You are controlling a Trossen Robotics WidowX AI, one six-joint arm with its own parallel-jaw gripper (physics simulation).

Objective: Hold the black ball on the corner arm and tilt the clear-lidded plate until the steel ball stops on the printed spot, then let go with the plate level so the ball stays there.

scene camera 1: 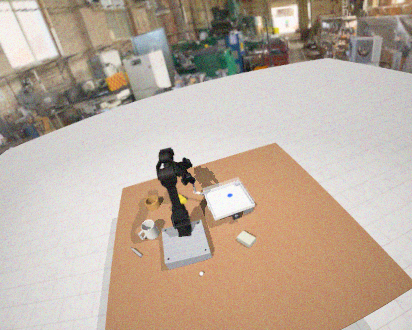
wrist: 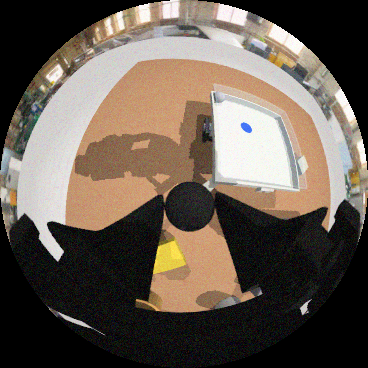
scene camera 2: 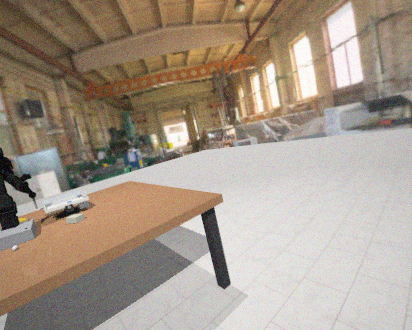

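The clear-lidded white plate (scene camera 1: 225,205) (wrist: 254,159) (scene camera 2: 64,200) sits on the brown table, right of the arm. A blue printed spot (scene camera 1: 229,195) (wrist: 246,127) lies near the plate's middle. The steel ball (scene camera 1: 237,184) (wrist: 219,97) rests in a corner of the plate, away from the spot. My gripper (wrist: 189,198) (scene camera 1: 193,185) is shut on the black ball (wrist: 189,205), which sits on the arm at the plate's near corner. In the wrist view the plate looks slightly tilted.
On the table (scene camera 1: 290,262) (scene camera 2: 126,213) are a white mug (scene camera 1: 150,229), a tan ring (scene camera 1: 152,202), a yellow piece (scene camera 1: 182,198) (wrist: 168,255), a beige block (scene camera 1: 246,238) (scene camera 2: 75,218), a small white ball (scene camera 1: 201,273) and a grey cylinder (scene camera 1: 136,251). The arm's grey base (scene camera 1: 186,250) stands near the front.
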